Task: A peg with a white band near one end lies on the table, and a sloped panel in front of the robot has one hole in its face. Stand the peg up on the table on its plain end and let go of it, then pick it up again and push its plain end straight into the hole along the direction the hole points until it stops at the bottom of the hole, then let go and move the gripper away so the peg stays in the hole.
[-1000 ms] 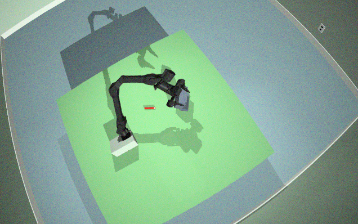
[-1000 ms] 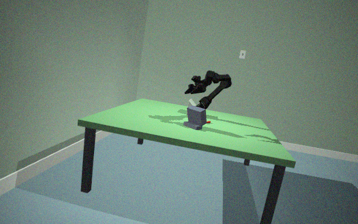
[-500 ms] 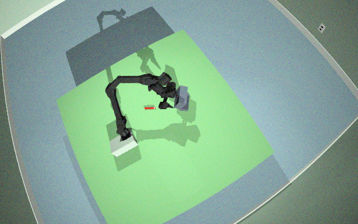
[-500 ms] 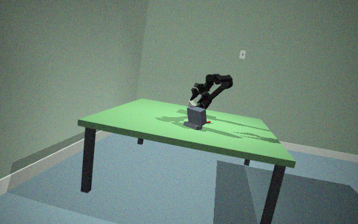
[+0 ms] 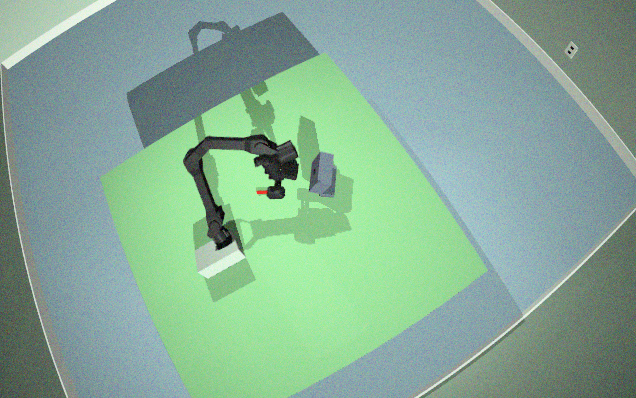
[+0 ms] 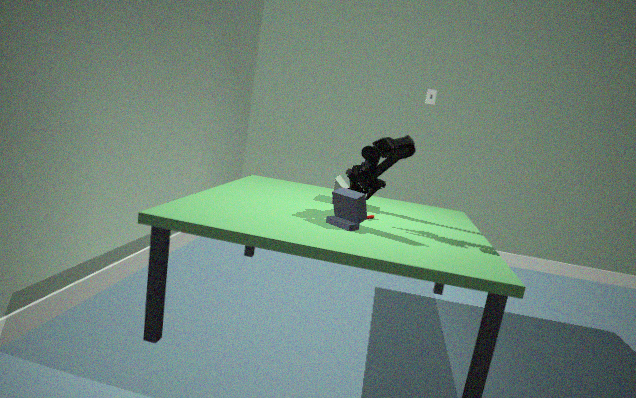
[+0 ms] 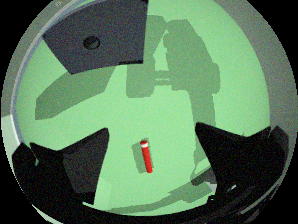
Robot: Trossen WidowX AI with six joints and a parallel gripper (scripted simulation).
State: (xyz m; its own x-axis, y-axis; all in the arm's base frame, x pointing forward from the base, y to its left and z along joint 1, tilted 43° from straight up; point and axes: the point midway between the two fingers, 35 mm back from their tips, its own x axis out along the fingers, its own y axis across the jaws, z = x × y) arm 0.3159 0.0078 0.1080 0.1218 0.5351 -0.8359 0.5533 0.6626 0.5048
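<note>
Right now my gripper tip is 100 mm above the red peg, 60 mm past it and 50 mm to the right of it. The rest, counted from my gripper tip: sloped grey panel (150 mm ahead, 20 mm to the right, 20 mm below); panel foot (170 mm ahead, 90 mm below, 30 mm to the right).
</note>
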